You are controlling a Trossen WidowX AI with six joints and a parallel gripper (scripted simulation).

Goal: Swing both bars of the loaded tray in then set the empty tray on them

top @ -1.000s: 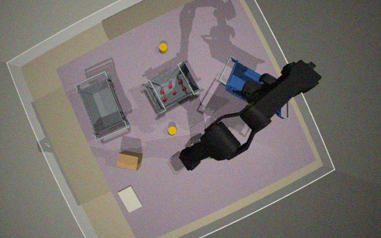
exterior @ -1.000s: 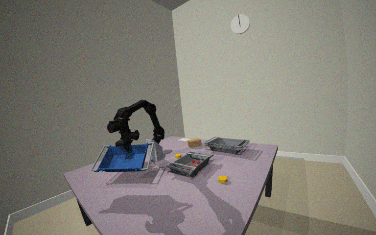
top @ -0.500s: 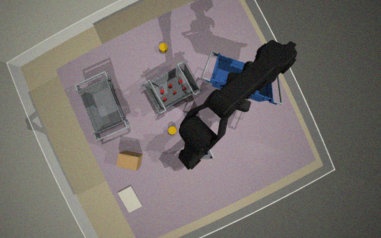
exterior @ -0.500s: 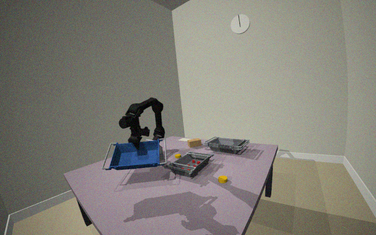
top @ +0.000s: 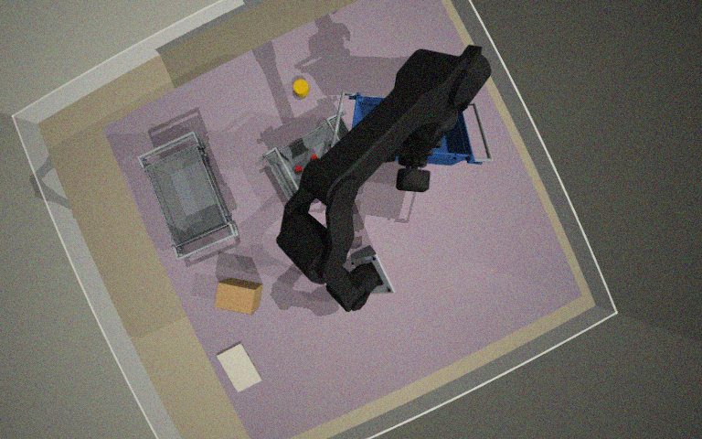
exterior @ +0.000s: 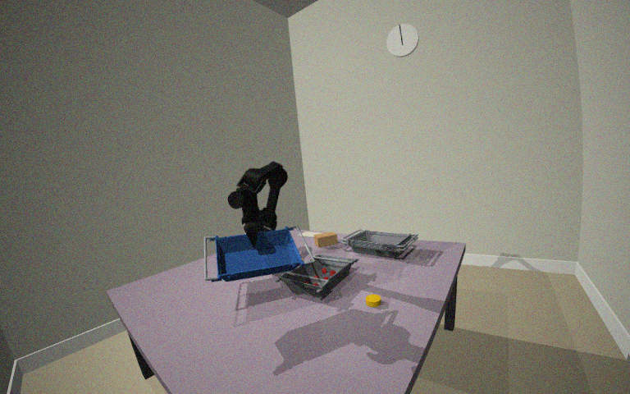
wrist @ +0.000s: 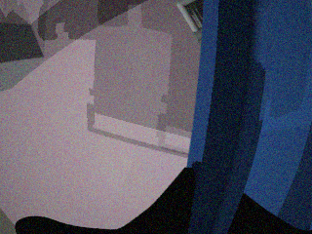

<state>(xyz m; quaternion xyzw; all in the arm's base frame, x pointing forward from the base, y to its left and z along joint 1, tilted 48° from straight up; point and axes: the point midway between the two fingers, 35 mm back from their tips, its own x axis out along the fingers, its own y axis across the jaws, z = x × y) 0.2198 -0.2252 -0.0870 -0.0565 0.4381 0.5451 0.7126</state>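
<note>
Right now the blue tray is 7 cm ahead of my gripper tip and 5 cm to the right of it. Round my gripper tip: white pad: 78 cm to the left, 33 cm behind, 20 cm below; cardboard box: 63 cm to the left, 17 cm below, 11 cm behind.
</note>
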